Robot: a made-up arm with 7 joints.
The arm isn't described. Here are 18 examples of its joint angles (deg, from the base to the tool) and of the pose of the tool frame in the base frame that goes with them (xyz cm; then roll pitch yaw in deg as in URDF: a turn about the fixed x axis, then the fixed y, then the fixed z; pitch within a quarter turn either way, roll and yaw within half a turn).
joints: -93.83 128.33 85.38 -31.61 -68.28 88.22 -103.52
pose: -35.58 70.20 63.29 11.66 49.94 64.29
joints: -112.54 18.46 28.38 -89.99 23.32 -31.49 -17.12
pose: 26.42 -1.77 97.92 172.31 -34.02 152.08
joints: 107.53 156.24 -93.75 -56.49 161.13 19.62 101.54
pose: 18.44 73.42 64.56 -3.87 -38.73 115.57
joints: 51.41 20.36 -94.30 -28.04 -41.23 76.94 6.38
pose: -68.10 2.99 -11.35 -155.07 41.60 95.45
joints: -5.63 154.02 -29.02 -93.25 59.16 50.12 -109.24
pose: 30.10 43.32 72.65 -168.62 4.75 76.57
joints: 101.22 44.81 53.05 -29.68 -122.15 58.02 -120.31
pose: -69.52 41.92 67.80 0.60 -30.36 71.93
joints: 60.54 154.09 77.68 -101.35 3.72 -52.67 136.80
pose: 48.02 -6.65 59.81 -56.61 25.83 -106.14
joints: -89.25 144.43 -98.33 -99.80 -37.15 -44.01 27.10
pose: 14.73 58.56 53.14 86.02 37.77 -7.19
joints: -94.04 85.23 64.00 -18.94 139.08 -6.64 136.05
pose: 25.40 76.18 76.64 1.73 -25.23 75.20
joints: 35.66 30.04 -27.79 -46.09 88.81 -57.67 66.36
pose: -23.49 28.89 -31.20 -85.28 19.49 62.90
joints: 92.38 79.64 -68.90 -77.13 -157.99 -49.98 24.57
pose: -69.54 36.26 43.12 -3.41 -19.31 153.69
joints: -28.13 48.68 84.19 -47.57 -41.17 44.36 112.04
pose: 24.62 72.53 15.29 -106.82 29.82 99.57
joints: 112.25 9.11 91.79 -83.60 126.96 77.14 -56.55
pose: -51.50 18.52 75.00 6.13 42.39 71.73
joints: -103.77 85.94 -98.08 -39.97 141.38 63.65 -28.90
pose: 58.04 48.54 72.91 -32.51 33.24 -16.64
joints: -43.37 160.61 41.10 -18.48 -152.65 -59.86 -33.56
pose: -45.62 32.70 108.04 167.35 -14.86 105.66
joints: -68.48 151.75 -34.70 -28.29 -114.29 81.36 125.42
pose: -36.83 50.42 93.67 -137.75 -48.35 -82.54
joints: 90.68 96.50 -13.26 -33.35 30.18 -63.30 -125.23
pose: -31.25 79.38 44.95 -125.31 65.12 66.75
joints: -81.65 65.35 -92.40 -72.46 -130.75 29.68 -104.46
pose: 73.19 16.45 40.62 -42.83 -3.67 -47.86
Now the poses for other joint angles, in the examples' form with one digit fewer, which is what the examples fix.
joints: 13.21 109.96 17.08 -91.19 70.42 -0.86 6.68
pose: 40.2 42.6 58.3 13.9 -5.8 -7.0
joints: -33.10 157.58 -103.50 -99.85 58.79 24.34 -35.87
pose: -10.3 59.4 54.0 120.8 32.6 101.6
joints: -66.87 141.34 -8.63 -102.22 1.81 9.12 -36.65
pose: 7.1 23.7 95.8 165.0 -50.1 -21.3
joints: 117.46 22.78 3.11 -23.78 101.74 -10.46 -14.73
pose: -85.4 -1.7 67.2 53.9 -9.3 164.5
